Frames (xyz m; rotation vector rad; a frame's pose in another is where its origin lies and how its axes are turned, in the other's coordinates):
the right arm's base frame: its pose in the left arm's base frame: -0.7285 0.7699 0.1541 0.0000 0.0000 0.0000
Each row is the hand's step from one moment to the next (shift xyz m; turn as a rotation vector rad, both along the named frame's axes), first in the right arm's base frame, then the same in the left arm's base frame.
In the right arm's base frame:
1: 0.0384 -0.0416 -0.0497 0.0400 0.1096 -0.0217
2: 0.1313 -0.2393 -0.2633 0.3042 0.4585 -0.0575
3: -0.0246 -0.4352 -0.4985 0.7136 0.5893 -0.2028
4: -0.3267 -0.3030 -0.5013 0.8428 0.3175 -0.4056
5: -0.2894 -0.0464 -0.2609 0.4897 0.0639 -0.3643
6: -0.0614 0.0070 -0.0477 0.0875 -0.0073 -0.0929
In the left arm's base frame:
1: 0.0384 -0.0416 -0.0497 0.0400 0.1096 -0.0217
2: 0.1313 -0.2393 -0.2633 0.3042 0.4585 -0.0575
3: -0.0246 -0.4352 -0.4985 0.7136 0.5893 -0.2028
4: -0.3267 -0.3030 -0.5013 0.8428 0.3175 -0.4056
5: -0.2894 -0.0464 -0.2609 0.4897 0.0639 -0.3643
6: -0.0614 0.0070 -0.0477 0.0875 -0.0073 -0.0929

